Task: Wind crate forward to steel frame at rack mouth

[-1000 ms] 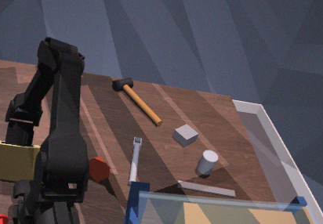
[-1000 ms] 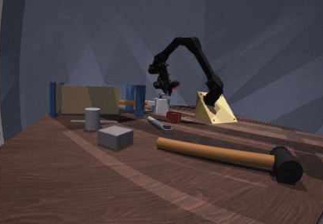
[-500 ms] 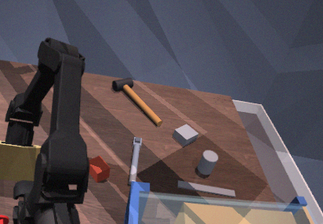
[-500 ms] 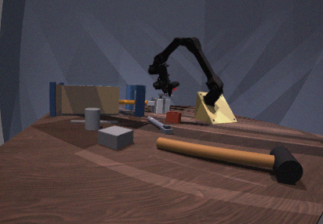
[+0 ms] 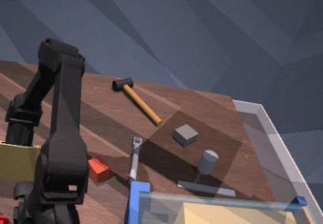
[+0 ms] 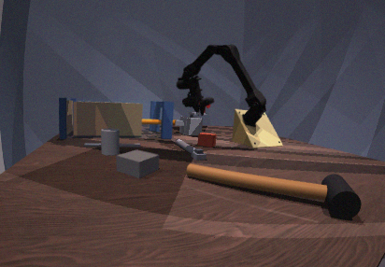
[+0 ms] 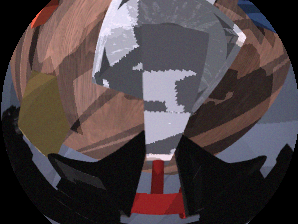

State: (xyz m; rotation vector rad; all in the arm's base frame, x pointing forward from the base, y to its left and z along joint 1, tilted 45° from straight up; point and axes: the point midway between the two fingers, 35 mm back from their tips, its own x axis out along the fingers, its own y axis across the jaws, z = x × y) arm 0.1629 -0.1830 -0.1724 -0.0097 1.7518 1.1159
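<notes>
Now: gripper tip 2 cm below the winch handle and 1 cm short of it. From my gripper tip the other things lie so: flat grey bar (44 cm ahead, 34 cm to the left, 10 cm below); then grey winch (7 cm below, 5 cm ahead, 2 cm to the left); then red grip (5 cm above, 2 cm behind, 1 cm to the right).
</notes>
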